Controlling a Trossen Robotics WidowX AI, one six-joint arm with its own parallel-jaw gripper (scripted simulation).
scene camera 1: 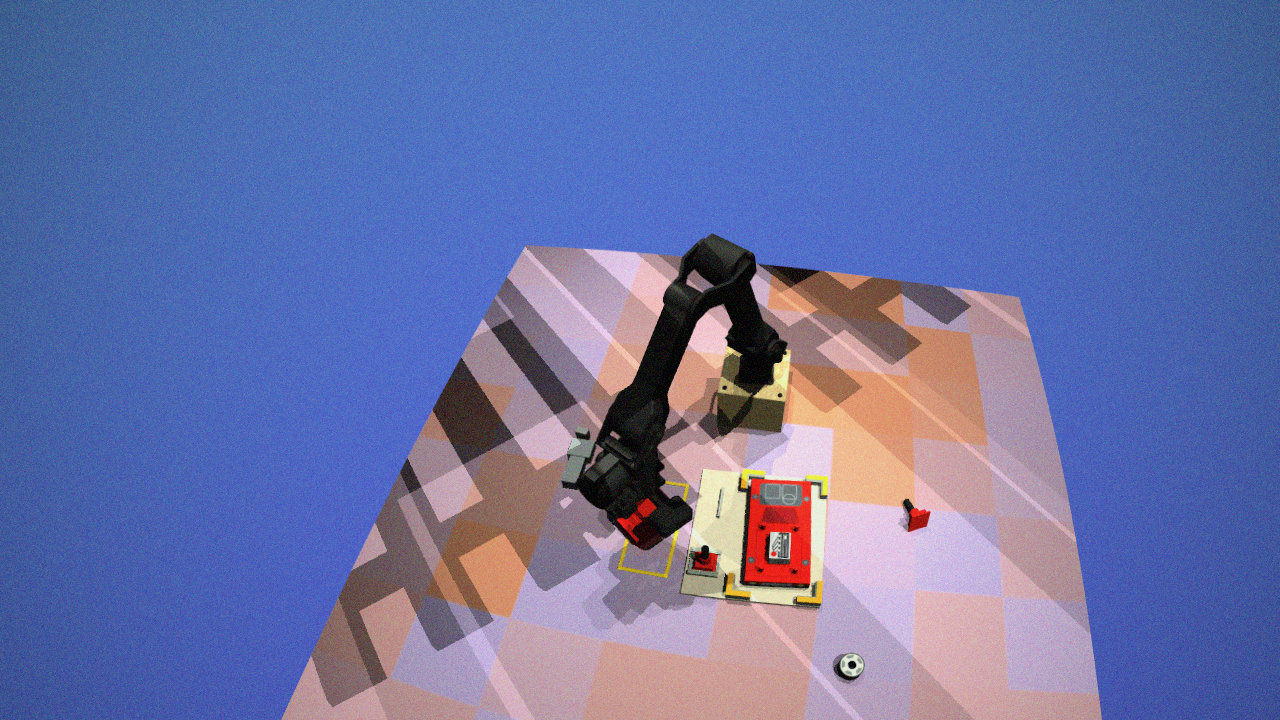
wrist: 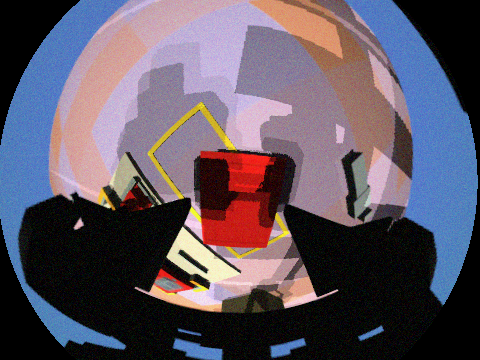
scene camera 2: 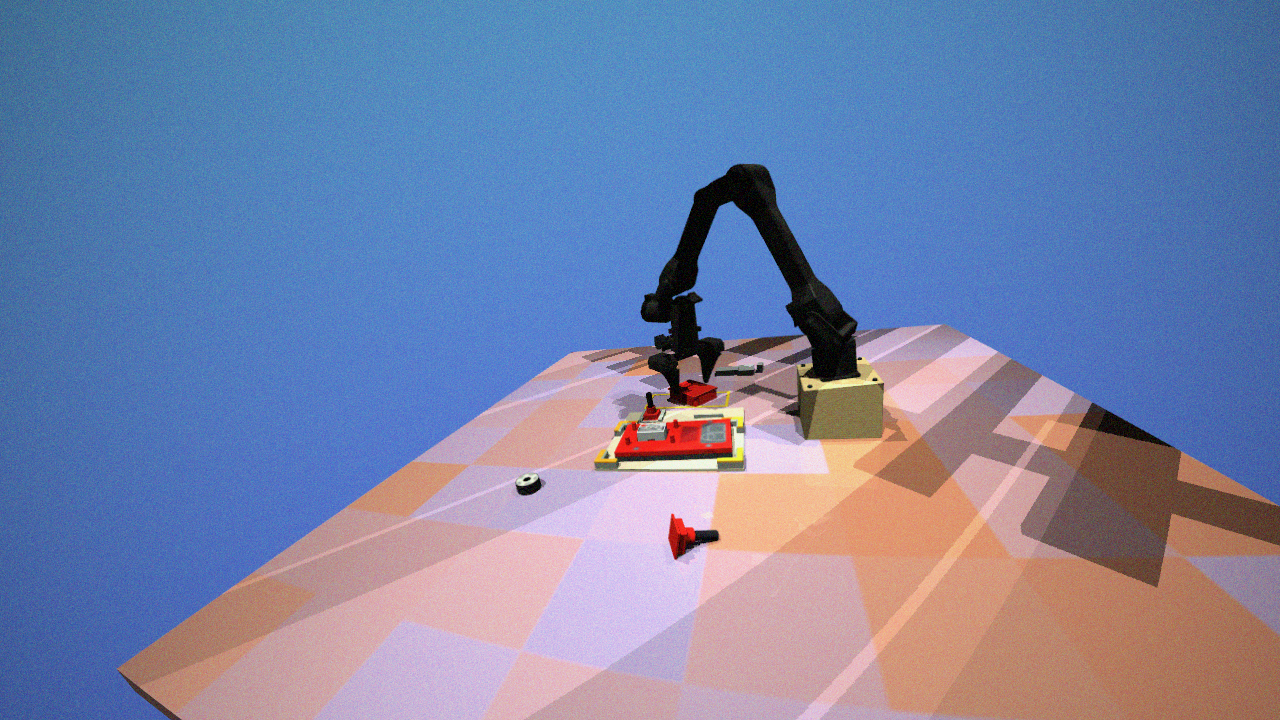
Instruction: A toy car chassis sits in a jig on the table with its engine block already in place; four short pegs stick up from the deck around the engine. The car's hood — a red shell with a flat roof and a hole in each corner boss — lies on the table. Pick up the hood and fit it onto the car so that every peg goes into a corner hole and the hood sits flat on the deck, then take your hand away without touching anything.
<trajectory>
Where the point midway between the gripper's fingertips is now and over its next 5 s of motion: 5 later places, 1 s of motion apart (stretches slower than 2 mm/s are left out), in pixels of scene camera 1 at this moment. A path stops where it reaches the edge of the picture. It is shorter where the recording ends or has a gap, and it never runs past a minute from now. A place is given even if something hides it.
My gripper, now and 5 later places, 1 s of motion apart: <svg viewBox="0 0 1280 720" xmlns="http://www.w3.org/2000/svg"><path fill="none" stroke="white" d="M646 513L646 517L644 494L675 506L747 525L780 539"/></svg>
</trajectory>
